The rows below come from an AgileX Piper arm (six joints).
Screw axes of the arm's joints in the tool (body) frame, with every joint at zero. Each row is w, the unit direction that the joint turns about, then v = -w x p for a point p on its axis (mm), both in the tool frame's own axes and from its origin. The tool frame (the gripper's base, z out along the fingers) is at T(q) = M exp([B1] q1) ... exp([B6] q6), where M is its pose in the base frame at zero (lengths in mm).
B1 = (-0.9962, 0, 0.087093, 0, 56.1, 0)
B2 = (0, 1, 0, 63.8, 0, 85)
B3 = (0, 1, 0, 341.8, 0, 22)
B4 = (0, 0, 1, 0, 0, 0)
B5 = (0, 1, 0, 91, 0, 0)
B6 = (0, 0, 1, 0, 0, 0)
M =
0.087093 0 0.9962 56.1
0 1 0 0
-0.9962 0 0.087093 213.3
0 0 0 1
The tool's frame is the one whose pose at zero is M.
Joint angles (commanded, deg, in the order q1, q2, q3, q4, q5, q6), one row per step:
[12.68 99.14 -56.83 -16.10 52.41 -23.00]
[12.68 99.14 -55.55 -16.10 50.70 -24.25]
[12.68 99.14 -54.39 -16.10 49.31 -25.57]
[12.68 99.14 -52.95 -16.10 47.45 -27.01]
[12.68 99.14 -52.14 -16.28 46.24 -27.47]
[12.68 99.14 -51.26 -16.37 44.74 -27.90]
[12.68 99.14 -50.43 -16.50 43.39 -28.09]
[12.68 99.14 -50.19 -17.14 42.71 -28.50]
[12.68 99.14 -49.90 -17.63 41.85 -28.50]
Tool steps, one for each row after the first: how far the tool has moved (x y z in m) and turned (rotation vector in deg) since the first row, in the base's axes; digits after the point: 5 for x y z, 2 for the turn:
[-0.00241 -0.00006 -0.00480 0.27 -0.03 1.59]
[-0.00493 -0.00023 -0.00910 0.45 0.11 3.18]
[-0.00798 -0.00035 -0.01434 0.73 0.13 4.98]
[-0.00943 -0.00051 -0.01720 0.84 -0.11 5.80]
[-0.01084 -0.00045 -0.02029 1.11 -0.54 6.60]
[-0.01230 -0.00047 -0.02316 1.34 -0.93 7.16]
[-0.01204 -0.00086 -0.02383 1.04 -1.30 8.15]
[-0.01182 -0.00101 -0.02469 0.96 -1.85 8.68]

